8 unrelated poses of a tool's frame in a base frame.
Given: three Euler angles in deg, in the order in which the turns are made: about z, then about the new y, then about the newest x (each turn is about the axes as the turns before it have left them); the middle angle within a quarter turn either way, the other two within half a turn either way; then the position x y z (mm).
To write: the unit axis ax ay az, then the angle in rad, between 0 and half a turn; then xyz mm. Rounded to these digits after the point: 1 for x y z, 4 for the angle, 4 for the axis.
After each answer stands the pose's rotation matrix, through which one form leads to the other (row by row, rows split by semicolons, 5 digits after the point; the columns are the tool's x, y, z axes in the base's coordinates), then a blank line. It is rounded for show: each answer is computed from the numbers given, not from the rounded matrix.
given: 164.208 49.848 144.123 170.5 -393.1 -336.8
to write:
-0.0112 0.9692 0.2462 2.2404 170.5 -393.1 -336.8
-0.62048 -0.21052 0.75544; 0.17548 0.90160 0.39538; -0.76434 0.37789 -0.52248

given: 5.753 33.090 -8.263 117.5 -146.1 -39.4
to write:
-0.2772 0.9333 0.2281 0.6098 117.5 -146.1 -39.4
0.83359 -0.17727 0.52316; 0.08398 0.97677 0.19715; -0.54596 -0.12041 0.82912

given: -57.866 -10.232 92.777 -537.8 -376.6 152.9
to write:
0.7764 -0.5199 -0.3562 1.7720 -537.8 -376.6 152.9
0.52344 -0.13540 -0.84123; -0.83334 0.12448 -0.53856; 0.17763 0.98294 -0.04768

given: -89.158 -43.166 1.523 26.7 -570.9 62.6
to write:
-0.3342 -0.3627 -0.8699 1.6847 26.7 -570.9 62.6
0.01072 0.99927 -0.03662; -0.72930 0.03287 0.68341; 0.68411 0.01939 0.72912

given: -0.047 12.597 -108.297 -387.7 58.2 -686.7
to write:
-0.9909 0.0794 0.1091 1.8988 -387.7 58.2 -686.7
0.97593 -0.20732 -0.06769; -0.00080 -0.31377 0.94950; -0.21809 -0.92659 -0.30639

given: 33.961 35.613 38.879 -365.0 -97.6 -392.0
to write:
0.4767 0.8024 0.3591 0.9539 -365.0 -97.6 -392.0
0.67429 -0.13172 0.72662; 0.45415 0.84986 -0.26737; -0.58231 0.51028 0.63287

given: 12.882 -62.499 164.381 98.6 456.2 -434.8
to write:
0.8510 0.0250 0.5246 3.0260 98.6 456.2 -434.8
0.45014 -0.01809 0.89277; 0.10295 -0.99208 -0.07201; 0.88700 0.12432 -0.44471

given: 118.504 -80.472 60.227 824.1 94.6 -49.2
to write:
0.6772 0.0436 0.7345 3.0233 824.1 94.6 -49.2
-0.07899 -0.02786 0.99649; 0.14546 -0.98923 -0.01613; 0.98620 0.14368 0.08220

